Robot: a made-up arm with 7 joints.
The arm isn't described. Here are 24 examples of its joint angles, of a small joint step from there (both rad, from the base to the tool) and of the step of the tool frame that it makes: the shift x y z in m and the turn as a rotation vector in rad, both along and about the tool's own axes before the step.
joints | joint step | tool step
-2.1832 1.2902 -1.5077 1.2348 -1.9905 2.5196 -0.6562 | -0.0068 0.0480 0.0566 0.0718 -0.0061 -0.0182 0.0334 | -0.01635 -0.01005 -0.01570 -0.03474 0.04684 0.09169
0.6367 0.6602 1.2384 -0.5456 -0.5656 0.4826 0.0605 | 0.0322 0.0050 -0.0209 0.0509 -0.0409 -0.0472 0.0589 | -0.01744 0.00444 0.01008 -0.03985 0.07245 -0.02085
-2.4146 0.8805 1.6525 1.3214 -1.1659 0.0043 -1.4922 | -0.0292 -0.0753 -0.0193 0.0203 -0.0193 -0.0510 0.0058 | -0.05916 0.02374 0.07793 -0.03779 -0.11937 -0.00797
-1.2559 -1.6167 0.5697 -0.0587 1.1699 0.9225 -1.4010 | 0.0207 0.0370 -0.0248 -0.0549 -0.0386 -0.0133 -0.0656 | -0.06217 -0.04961 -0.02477 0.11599 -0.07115 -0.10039
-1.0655 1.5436 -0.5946 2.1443 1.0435 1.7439 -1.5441 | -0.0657 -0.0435 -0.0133 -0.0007 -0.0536 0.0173 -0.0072 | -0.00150 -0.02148 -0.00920 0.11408 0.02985 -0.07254
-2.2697 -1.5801 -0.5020 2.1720 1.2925 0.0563 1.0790 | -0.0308 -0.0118 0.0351 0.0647 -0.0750 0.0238 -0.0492 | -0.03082 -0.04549 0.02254 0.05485 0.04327 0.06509
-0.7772 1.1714 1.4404 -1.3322 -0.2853 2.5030 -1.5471 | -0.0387 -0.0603 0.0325 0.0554 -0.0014 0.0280 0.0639 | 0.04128 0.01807 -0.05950 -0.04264 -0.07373 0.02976
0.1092 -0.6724 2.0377 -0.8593 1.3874 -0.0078 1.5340 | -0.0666 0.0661 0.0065 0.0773 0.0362 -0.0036 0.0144 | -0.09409 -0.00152 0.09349 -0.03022 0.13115 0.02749
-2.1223 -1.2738 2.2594 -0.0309 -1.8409 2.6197 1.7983 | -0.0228 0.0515 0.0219 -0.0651 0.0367 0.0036 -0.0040 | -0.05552 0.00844 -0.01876 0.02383 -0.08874 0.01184
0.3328 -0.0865 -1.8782 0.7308 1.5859 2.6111 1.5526 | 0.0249 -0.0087 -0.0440 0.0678 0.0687 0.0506 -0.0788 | -0.00595 -0.02876 -0.02328 0.08530 -0.11232 -0.03576
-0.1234 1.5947 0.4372 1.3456 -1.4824 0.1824 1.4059 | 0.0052 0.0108 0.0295 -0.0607 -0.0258 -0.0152 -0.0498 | 0.00768 -0.06190 -0.01568 -0.00036 -0.02364 0.03119
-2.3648 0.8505 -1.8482 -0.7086 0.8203 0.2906 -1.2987 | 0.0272 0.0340 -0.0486 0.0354 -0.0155 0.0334 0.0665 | 0.01384 0.05166 0.01928 -0.09529 0.06521 0.02107
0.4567 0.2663 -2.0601 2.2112 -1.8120 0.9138 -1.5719 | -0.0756 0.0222 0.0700 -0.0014 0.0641 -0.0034 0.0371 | -0.01182 0.02258 -0.00620 -0.05189 0.01138 0.11206
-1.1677 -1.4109 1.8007 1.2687 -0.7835 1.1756 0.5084 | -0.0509 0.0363 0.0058 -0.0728 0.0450 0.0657 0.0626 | 0.02612 -0.07202 -0.07864 0.01443 -0.08601 0.16883
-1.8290 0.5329 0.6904 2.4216 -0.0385 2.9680 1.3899 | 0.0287 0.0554 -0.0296 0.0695 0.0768 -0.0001 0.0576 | 0.02070 -0.00686 -0.03679 0.01476 0.00003 0.08479
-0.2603 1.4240 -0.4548 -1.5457 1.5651 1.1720 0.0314 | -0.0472 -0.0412 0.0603 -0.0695 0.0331 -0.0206 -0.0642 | -0.00179 0.01911 -0.01850 -0.02640 -0.08583 0.00235
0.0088 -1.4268 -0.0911 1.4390 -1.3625 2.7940 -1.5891 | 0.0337 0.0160 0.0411 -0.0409 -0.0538 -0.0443 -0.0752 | -0.00384 0.00732 0.07223 0.14030 -0.04689 -0.06130
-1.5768 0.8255 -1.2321 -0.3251 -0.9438 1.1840 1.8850 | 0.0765 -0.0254 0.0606 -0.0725 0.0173 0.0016 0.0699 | 0.00699 -0.04518 0.02289 -0.12651 0.07256 0.13507
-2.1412 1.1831 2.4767 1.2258 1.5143 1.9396 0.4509 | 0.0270 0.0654 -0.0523 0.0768 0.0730 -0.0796 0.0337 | 0.03157 -0.05066 0.05796 0.06023 0.10274 0.02379
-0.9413 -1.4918 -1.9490 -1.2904 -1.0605 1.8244 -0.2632 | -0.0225 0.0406 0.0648 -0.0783 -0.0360 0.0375 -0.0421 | 0.05893 0.00647 0.00743 0.09288 0.02565 -0.07577
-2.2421 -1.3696 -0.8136 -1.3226 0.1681 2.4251 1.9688 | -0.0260 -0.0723 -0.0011 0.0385 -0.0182 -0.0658 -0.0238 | 0.05669 -0.02503 -0.01883 0.13082 0.08609 0.07738
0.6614 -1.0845 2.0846 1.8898 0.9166 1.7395 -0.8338 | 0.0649 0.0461 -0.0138 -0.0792 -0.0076 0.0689 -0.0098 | -0.04004 0.00565 0.00332 0.06769 -0.00782 0.02453
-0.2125 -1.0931 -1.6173 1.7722 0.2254 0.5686 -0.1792 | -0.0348 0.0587 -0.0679 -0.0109 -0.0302 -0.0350 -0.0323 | 0.04422 -0.04108 0.07605 -0.06148 0.03147 0.00633
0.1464 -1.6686 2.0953 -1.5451 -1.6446 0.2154 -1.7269 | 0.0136 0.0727 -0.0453 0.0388 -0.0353 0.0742 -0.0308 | 0.02790 -0.06218 -0.06606 0.14936 0.07901 -0.02941
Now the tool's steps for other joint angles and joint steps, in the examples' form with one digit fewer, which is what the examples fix.
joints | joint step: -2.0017 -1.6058 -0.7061 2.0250 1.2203 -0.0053 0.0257 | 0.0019 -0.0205 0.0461 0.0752 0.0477 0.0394 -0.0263
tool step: -0.0094 -0.0142 0.0706 -0.0502 0.0125 0.0157
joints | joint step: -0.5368 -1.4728 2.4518 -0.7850 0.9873 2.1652 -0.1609 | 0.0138 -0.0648 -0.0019 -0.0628 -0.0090 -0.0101 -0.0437
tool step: -0.0890 -0.0299 -0.0001 0.0436 -0.1123 0.0149
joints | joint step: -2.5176 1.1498 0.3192 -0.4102 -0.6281 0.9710 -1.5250 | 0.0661 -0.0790 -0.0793 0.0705 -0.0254 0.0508 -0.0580
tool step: -0.1111 0.0727 -0.0336 0.0514 -0.0943 -0.1498
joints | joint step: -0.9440 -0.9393 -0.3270 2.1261 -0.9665 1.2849 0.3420 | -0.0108 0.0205 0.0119 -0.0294 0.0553 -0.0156 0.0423
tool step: 0.0207 -0.0303 0.0040 -0.0645 0.0157 0.0948
